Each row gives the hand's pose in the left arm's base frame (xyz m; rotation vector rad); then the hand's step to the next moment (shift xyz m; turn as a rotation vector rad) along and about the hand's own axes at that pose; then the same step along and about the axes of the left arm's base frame.
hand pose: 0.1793 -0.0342 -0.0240 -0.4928 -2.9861 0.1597
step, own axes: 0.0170 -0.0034 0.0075 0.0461 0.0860 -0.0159
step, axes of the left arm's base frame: -0.0180 0.0017 -0.0054 -0.0144 0.0973 0.0095
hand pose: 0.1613 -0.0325 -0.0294 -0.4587 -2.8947 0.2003
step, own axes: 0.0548 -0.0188 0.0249 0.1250 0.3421 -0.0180
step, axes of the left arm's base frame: -0.0620 -0.0028 -0.0113 -0.0129 0.3641 -0.0165
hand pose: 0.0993 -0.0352 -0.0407 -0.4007 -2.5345 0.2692
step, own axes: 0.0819 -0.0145 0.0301 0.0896 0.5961 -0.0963
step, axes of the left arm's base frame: -0.0856 0.0109 0.0195 0.1162 0.5980 -0.0383
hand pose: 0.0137 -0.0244 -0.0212 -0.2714 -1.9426 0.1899
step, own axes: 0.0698 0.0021 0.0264 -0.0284 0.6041 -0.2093
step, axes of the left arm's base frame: -0.0496 0.0212 0.0516 0.2645 0.5736 -0.1028
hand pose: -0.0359 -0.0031 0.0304 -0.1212 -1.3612 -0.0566
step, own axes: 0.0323 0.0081 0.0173 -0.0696 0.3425 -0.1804
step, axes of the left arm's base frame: -0.0092 0.0111 0.0347 0.1988 0.3162 -0.1231
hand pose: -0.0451 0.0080 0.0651 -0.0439 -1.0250 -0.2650
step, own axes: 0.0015 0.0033 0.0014 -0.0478 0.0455 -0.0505
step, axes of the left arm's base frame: 0.0003 0.0031 0.0023 0.0298 0.0454 -0.0629
